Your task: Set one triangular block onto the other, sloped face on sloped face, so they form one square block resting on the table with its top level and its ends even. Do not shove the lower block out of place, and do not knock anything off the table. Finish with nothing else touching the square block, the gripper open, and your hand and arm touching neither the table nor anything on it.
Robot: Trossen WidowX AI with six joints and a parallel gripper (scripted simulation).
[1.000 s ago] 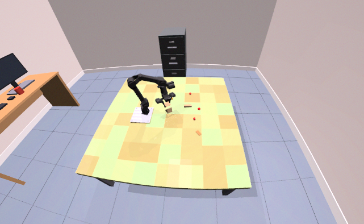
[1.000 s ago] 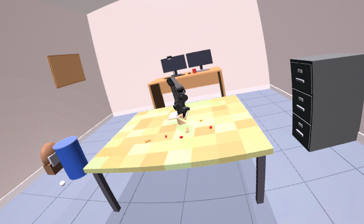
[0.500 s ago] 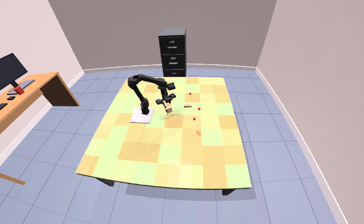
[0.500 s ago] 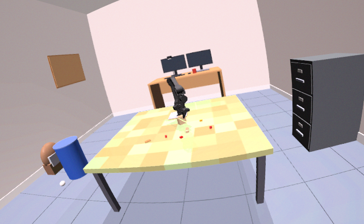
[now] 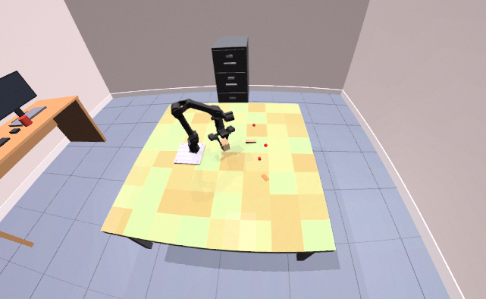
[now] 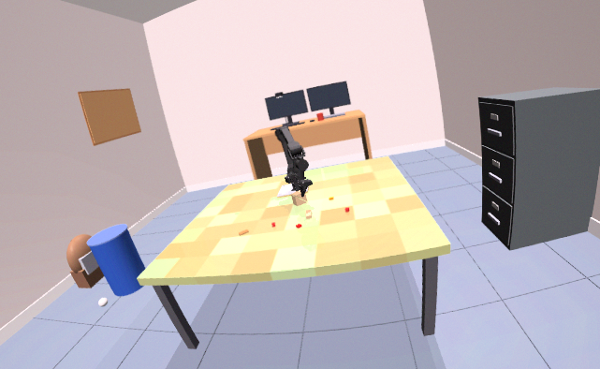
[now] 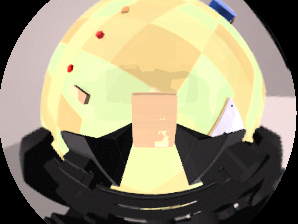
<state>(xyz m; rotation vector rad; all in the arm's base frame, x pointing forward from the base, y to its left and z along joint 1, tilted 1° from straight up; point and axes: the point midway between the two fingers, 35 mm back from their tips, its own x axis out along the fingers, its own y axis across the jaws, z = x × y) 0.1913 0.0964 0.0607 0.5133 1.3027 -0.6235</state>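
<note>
My gripper tip is now 10 mm below the triangular block and 10 mm past it. Also, from my gripper tip: small tan block 170 mm ahead, 90 mm to the left, 30 mm below.
</note>
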